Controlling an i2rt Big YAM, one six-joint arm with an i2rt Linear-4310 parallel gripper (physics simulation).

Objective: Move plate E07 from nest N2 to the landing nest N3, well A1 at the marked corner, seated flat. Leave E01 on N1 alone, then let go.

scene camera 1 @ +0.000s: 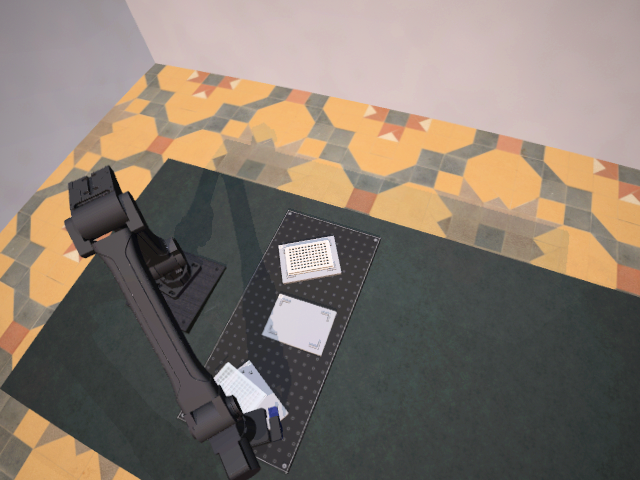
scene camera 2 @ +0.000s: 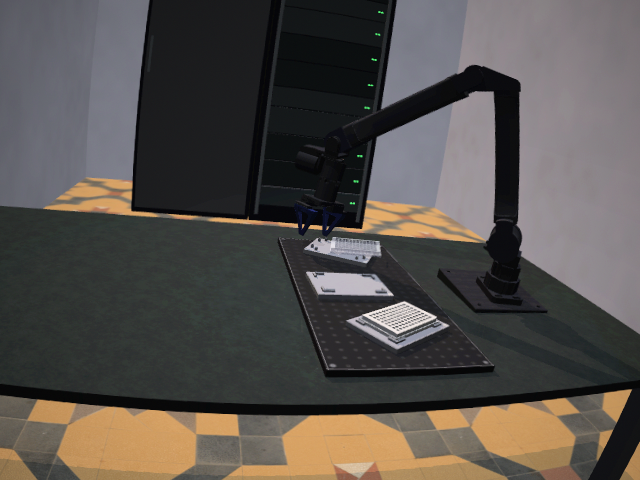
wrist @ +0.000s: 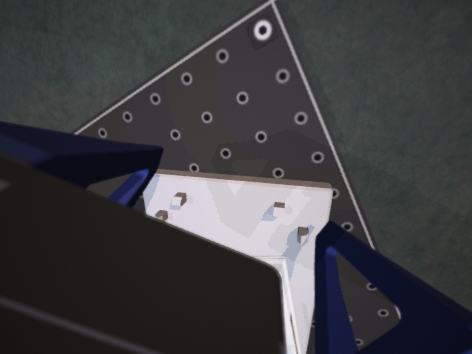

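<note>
A white well plate (scene camera 1: 238,385) (scene camera 2: 355,246) lies askew and tilted on the nest (scene camera 1: 254,370) (scene camera 2: 319,248) (wrist: 236,198) at the end of the black breadboard (scene camera 1: 356,269) (scene camera 2: 361,356) (wrist: 236,114) nearest the arm's wrist. Only an edge of this plate (wrist: 295,293) shows in the wrist view. My gripper (scene camera 1: 271,419) (scene camera 2: 315,224) (wrist: 244,195) is open and empty. It hangs just above the bare end of that nest, with its blue fingers either side of the corner pegs. The middle nest (scene camera 1: 299,324) (scene camera 2: 349,283) is empty. A second well plate (scene camera 1: 309,256) (scene camera 2: 400,317) sits flat on the third nest (scene camera 1: 336,270) (scene camera 2: 361,325).
The arm's base plate (scene camera 1: 198,289) (scene camera 2: 465,289) is bolted to the dark green table (scene camera 1: 465,335) (scene camera 2: 129,284) beside the breadboard. A tall black server rack (scene camera 2: 207,103) stands behind the table. The arm's long link (scene camera 1: 150,294) reaches over the table's near-left part in scene camera 1.
</note>
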